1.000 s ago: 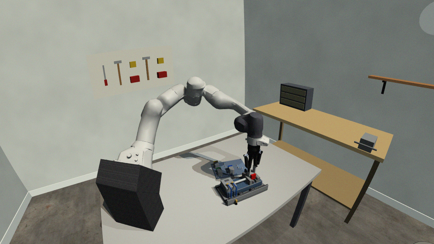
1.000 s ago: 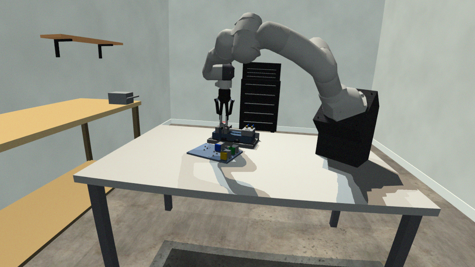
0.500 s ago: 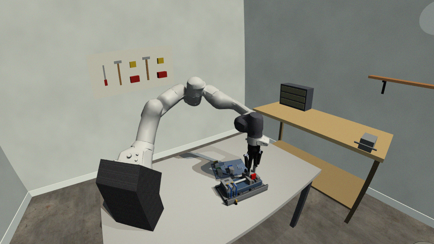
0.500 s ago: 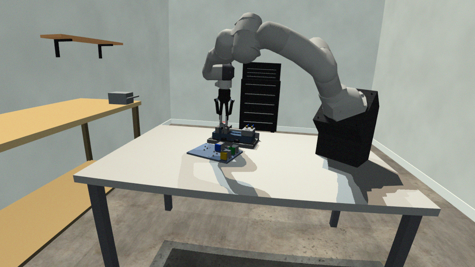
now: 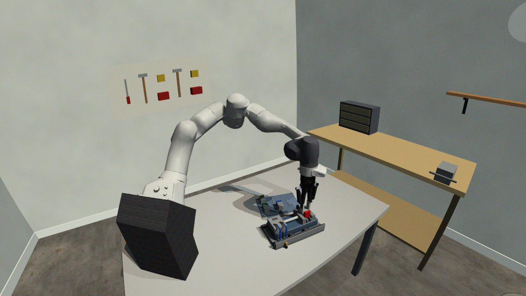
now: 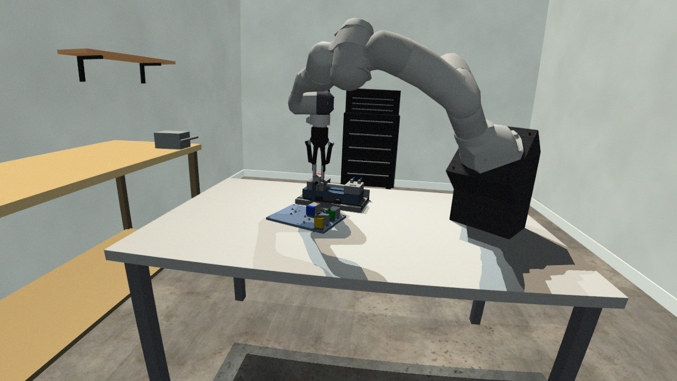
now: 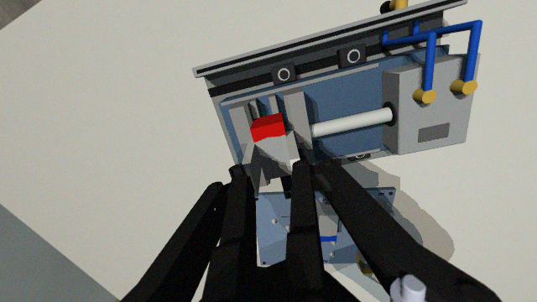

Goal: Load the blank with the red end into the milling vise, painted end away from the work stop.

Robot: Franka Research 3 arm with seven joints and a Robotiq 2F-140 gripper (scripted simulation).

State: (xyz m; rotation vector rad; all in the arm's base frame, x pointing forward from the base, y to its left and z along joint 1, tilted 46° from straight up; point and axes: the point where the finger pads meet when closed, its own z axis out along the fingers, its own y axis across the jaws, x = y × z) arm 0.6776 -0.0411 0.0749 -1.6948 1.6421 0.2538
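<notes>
The fixed jaw lies 30 mm ahead of my hand, 10 mm to the left of it and 60 mm below it. The rest, counted from my hand: vise: 70 mm behind, 10 mm to the right, 90 mm below; then moving jaw: 30 mm behind, 60 mm below; then white rod: 90 mm behind, 10 mm to the right, 60 mm below.
</notes>
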